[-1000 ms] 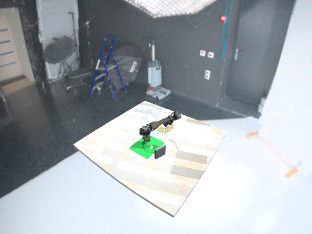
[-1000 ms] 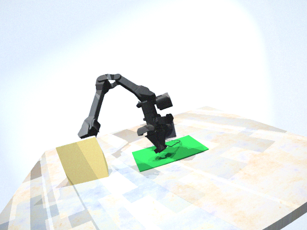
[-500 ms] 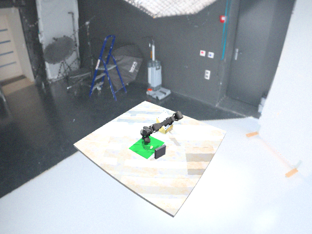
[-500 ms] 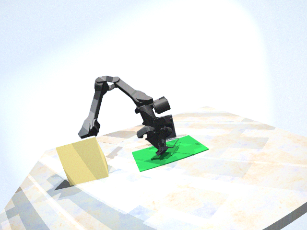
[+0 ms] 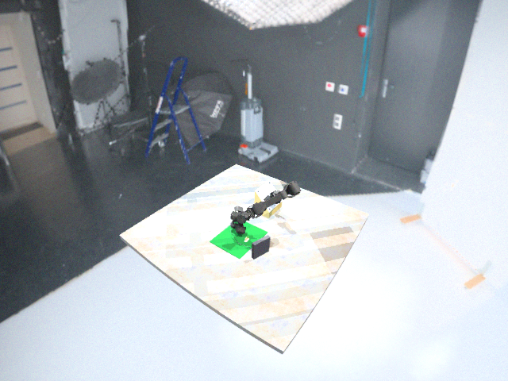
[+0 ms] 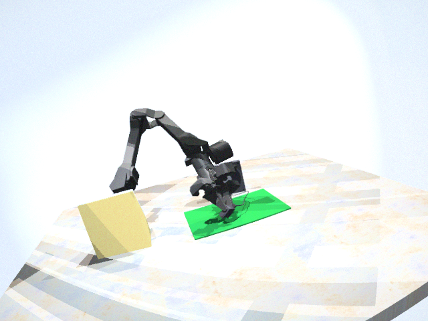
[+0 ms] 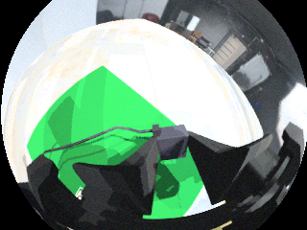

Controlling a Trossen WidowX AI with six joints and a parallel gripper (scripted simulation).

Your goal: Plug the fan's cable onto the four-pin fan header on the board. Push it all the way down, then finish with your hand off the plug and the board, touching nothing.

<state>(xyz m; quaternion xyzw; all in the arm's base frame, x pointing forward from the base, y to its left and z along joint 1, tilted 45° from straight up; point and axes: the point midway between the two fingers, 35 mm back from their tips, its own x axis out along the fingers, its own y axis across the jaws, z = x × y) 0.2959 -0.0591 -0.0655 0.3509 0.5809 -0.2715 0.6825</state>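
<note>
Now: gripper tip 4 cm short of the green board, 8 cm to the right of it and 6 cm above it. The rest, counted from my gripper tip: black fan 9 cm ahead, 26 cm to the left, 2 cm above; dark fan plug 1 cm behind, 1 cm to the left.
</note>
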